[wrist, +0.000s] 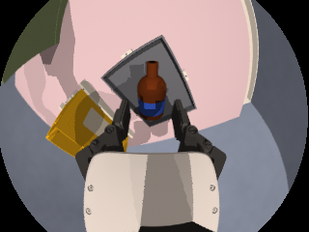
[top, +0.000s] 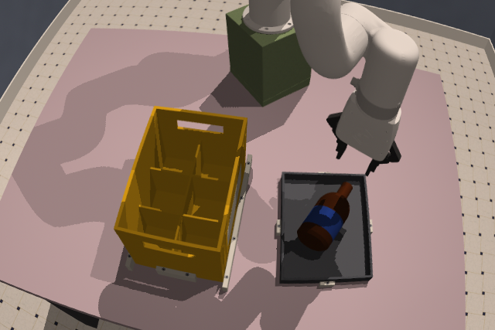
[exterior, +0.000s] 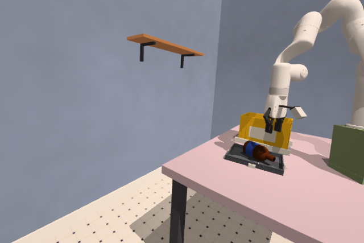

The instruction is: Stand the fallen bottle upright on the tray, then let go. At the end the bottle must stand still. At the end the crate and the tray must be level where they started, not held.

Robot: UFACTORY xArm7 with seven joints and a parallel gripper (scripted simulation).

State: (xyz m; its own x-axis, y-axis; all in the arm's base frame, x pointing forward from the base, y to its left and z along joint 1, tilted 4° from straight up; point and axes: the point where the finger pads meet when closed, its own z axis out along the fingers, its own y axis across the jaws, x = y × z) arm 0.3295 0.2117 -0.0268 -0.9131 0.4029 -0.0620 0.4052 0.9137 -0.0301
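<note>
Right now my hand is 5 cm short of the brown bottle, 2 cm to the left of it and 14 cm above it. Round my hand: dark tray: 7 cm ahead, 2 cm to the right, 17 cm below; then yellow crate: 9 cm ahead, 30 cm to the right, 10 cm below.
</note>
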